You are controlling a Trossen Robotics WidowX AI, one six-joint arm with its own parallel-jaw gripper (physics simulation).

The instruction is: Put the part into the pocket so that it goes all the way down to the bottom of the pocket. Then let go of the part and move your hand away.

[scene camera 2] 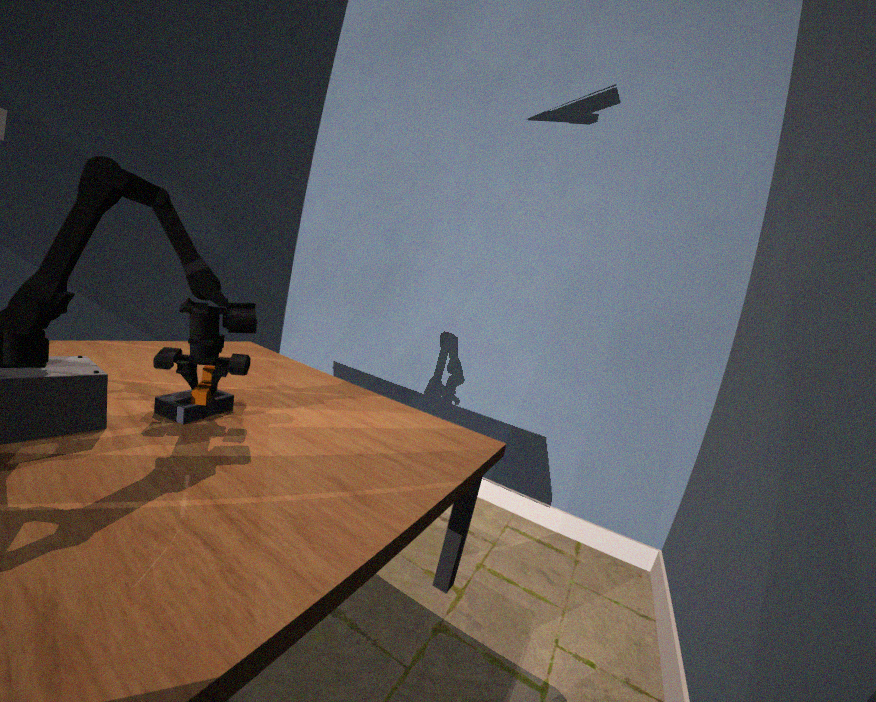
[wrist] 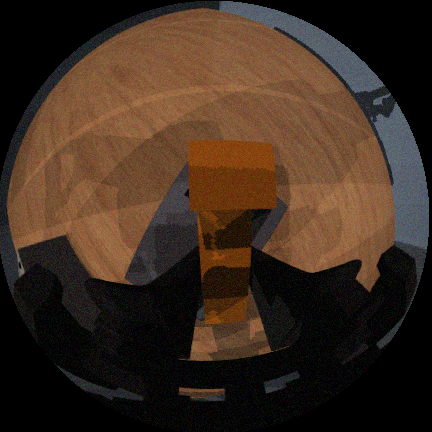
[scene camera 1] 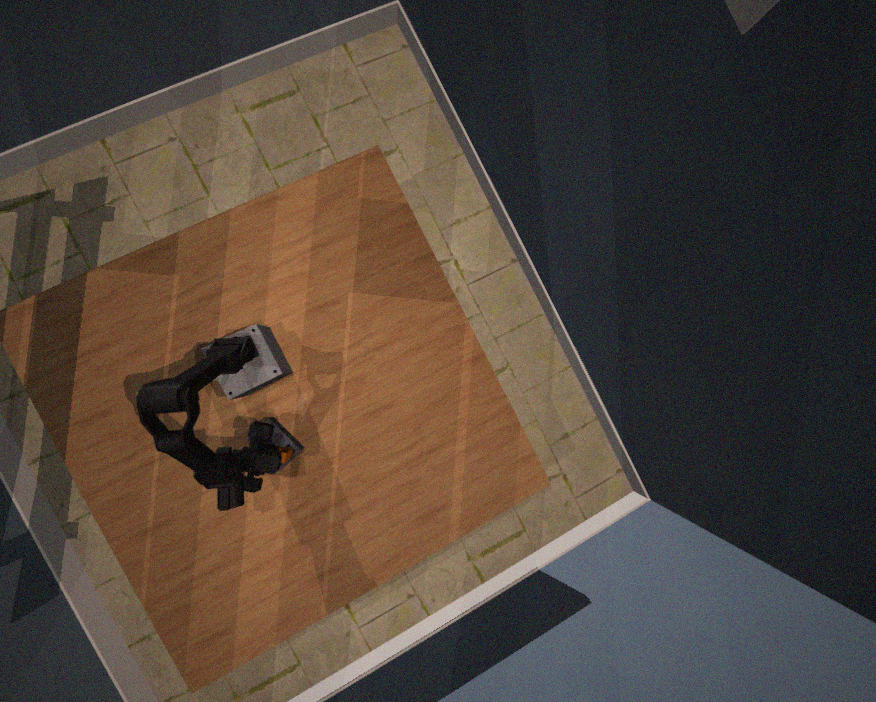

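Where they show: gripper, between the fingertips: [scene camera 2: 204, 394] [wrist: 221, 249]; arm's base, origin of its link: [scene camera 2: 20, 363] [scene camera 1: 243, 349].
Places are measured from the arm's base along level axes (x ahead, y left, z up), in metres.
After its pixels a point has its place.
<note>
An orange part [scene camera 1: 285, 455] @[x 0.327, y -0.024, z -0.010 m] [scene camera 2: 201, 395] @[x 0.276, y -0.120, z -0.047 m] [wrist: 232, 175] @[x 0.326, y -0.037, z -0.009 m] has a wide block-like end and a narrower stem. My gripper [scene camera 2: 205, 386] @[x 0.303, y -0.074, z -0.064 m] [wrist: 221, 249] @[x 0.303, y -0.074, z -0.064 m] is shut on the stem. The dark grey block with the pocket [scene camera 1: 294, 445] @[x 0.317, y -0.011, z -0.069 m] [scene camera 2: 213, 412] @[x 0.312, y -0.104, z -0.098 m] [wrist: 162, 237] @[x 0.271, y -0.040, z -0.069 m] lies on the table under the part. In scene camera 2 the part's lower end is at the block's top opening. In the wrist view the block's edges run slanted to the part's sides. The part and fingers hide most of the pocket, so I cannot tell how deep the part sits.
The arm's grey base box [scene camera 1: 272, 358] @[x 0.055, y 0.060, z -0.004 m] [scene camera 2: 54, 402] @[x 0.038, y -0.099, z -0.042 m] stands on the wooden table [scene camera 1: 409, 409] @[x 0.375, y 0.354, z -0.105 m] [scene camera 2: 314, 453] @[x 0.401, y -0.365, z -0.105 m] [wrist: 150, 65] @[x 0.380, y 0.204, z -0.105 m], near the pocket block. The arm arches from it over to the block. Dark shadows of the arm lie across the table.
</note>
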